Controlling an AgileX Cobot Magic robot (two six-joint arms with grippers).
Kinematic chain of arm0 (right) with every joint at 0, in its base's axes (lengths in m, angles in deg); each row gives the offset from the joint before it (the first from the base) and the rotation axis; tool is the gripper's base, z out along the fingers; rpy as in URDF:
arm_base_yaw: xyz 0 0 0.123 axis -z
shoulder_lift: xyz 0 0 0 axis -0.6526 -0.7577 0
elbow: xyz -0.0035 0.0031 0.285 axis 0.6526 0.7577 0
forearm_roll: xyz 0.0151 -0.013 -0.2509 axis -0.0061 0.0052 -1
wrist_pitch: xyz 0 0 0 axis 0.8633 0.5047 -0.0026
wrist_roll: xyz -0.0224 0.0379 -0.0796 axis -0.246 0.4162 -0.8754
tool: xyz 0 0 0 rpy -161.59 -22.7 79.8
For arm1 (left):
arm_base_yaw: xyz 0 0 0.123 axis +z
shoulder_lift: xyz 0 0 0 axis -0.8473 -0.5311 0
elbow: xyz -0.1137 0.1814 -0.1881 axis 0.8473 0.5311 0
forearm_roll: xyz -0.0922 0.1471 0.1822 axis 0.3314 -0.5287 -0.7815
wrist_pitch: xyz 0 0 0 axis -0.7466 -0.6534 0.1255
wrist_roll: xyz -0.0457 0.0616 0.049 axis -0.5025 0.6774 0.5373
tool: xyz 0 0 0 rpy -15.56 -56.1 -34.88
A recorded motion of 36 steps. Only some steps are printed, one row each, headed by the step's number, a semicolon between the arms.
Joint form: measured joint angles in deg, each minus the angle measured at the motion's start. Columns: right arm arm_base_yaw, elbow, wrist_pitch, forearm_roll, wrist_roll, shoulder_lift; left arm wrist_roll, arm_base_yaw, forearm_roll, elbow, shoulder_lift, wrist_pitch.
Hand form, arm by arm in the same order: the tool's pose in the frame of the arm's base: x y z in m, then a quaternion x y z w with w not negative. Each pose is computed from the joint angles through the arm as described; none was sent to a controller.
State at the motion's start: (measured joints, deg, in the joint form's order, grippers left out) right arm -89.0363 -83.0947 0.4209 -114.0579 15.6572 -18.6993; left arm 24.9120 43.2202 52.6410 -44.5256 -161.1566 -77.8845
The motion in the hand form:
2: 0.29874 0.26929 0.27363 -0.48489 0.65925 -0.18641 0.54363; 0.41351 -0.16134 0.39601 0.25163 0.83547 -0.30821 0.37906
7: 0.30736 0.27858 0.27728 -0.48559 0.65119 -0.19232 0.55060; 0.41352 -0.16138 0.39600 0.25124 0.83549 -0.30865 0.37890
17: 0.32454 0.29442 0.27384 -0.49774 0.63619 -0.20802 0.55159; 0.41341 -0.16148 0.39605 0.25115 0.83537 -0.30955 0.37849
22: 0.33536 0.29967 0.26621 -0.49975 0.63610 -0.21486 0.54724; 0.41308 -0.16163 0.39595 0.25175 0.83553 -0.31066 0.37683
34: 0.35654 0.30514 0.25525 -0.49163 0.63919 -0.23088 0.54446; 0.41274 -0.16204 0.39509 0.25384 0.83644 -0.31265 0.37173
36: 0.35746 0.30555 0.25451 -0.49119 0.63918 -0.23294 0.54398; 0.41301 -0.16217 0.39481 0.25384 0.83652 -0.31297 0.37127
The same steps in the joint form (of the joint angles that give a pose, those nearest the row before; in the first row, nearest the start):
2: 0.00 -1.26 0.10 -0.01 -0.34 -0.82; -0.02 0.00 0.02 0.00 -0.01 0.00
7: 0.00 -4.74 0.28 -0.02 -1.69 -2.98; -0.05 0.00 0.05 0.00 -0.01 0.00
17: 0.31 -10.48 0.23 -0.03 -5.01 -7.67; -0.06 0.00 0.15 0.00 -0.01 -0.05
22: 0.88 -12.94 0.27 -0.02 -5.74 -10.41; -0.06 0.00 0.25 0.00 -0.01 -0.27
34: 2.20 -17.60 1.16 -0.52 -6.02 -15.06; -0.08 0.00 0.39 -0.12 -0.15 -0.92
36: 2.21 -17.85 1.37 -0.53 -6.11 -15.33; -0.09 0.00 0.42 -0.19 -0.23 -0.96

